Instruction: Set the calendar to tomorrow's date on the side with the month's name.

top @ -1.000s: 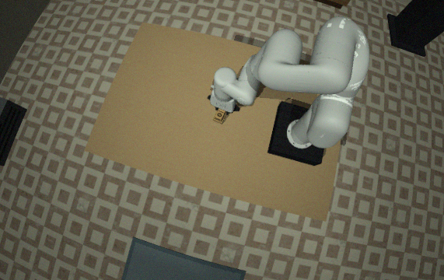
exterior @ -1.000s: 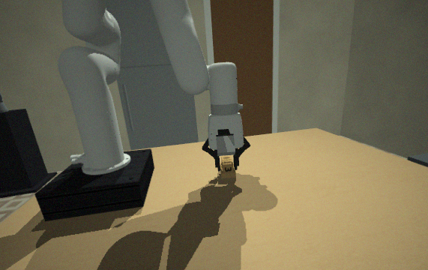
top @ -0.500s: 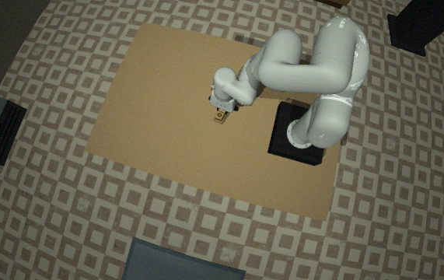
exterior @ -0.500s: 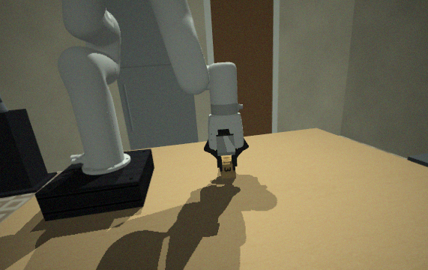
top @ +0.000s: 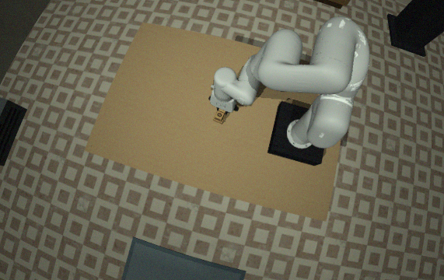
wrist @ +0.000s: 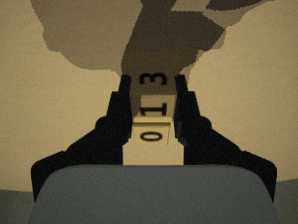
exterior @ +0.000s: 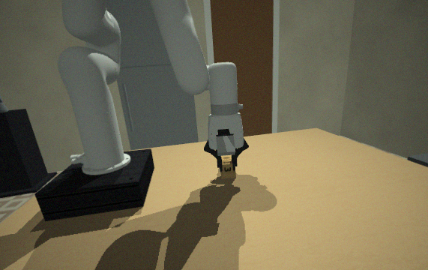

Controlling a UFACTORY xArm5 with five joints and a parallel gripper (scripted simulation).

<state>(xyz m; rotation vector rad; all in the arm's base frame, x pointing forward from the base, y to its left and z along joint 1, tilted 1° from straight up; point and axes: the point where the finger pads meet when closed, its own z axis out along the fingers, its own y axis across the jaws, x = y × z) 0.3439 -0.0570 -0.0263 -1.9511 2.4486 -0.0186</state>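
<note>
Now: the wooden calendar tray 2 cm to the left of my hand and 3 cm below it. From my hand the other things lie so: wooden date cube 1 cm below.
</note>
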